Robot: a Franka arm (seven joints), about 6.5 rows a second.
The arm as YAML. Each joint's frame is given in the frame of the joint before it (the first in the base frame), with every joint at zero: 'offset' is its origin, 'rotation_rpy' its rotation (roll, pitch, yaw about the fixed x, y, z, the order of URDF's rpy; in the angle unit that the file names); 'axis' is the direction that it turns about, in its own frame. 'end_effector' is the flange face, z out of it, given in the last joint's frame.
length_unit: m
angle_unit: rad
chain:
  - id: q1
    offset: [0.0, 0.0, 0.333]
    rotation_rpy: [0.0, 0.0, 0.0]
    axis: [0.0, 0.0, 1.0]
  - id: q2
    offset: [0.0, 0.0, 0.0]
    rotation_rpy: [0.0, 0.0, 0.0]
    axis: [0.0, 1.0, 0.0]
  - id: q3
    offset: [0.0, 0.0, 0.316]
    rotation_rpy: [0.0, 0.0, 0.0]
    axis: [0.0, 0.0, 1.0]
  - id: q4
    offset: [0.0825, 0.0, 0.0]
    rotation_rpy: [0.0, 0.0, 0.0]
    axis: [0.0, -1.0, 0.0]
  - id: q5
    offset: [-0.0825, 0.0, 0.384]
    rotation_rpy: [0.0, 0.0, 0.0]
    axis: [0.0, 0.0, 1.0]
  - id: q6
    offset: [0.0, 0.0, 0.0]
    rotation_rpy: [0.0, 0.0, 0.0]
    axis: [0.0, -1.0, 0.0]
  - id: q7
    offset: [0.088, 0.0, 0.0]
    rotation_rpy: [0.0, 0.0, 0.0]
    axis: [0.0, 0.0, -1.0]
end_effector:
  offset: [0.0, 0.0, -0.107]
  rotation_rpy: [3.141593, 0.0, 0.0]
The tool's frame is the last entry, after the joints.
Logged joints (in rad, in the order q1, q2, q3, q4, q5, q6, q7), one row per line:
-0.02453, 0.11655, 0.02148, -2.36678, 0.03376, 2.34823, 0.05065
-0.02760, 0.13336, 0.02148, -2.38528, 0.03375, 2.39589, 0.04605
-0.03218, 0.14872, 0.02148, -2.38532, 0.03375, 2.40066, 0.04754
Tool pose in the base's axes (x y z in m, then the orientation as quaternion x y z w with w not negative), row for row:
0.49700, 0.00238, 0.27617, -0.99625, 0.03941, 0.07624, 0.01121
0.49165, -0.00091, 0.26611, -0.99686, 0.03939, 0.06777, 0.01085
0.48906, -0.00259, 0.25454, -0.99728, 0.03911, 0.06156, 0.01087
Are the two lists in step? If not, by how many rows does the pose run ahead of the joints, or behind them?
The pose runs 1 row behind the joints: the pose in row i belongs to the joints in row i - 1.
